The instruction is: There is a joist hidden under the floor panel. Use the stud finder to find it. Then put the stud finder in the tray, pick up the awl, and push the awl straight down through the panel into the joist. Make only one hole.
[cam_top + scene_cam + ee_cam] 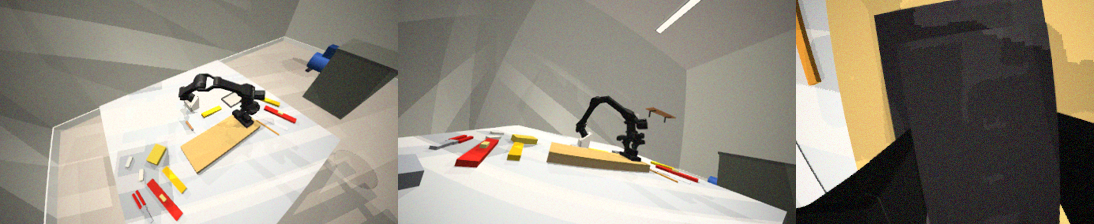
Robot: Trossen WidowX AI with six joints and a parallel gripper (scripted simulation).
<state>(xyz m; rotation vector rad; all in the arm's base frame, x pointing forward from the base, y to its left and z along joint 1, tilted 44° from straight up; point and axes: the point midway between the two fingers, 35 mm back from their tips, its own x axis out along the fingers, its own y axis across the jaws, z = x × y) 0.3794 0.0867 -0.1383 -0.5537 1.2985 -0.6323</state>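
Now: the grey-framed tray 21 cm behind my gripper tip, 14 cm to the left of it and 5 cm below it. Round my gripper tip: stud finder (2 cm behind, 2 cm above); awl (30 cm to the right, 21 cm behind, 6 cm below); orange pencil (13 cm ahead, 10 cm to the left, 6 cm below).
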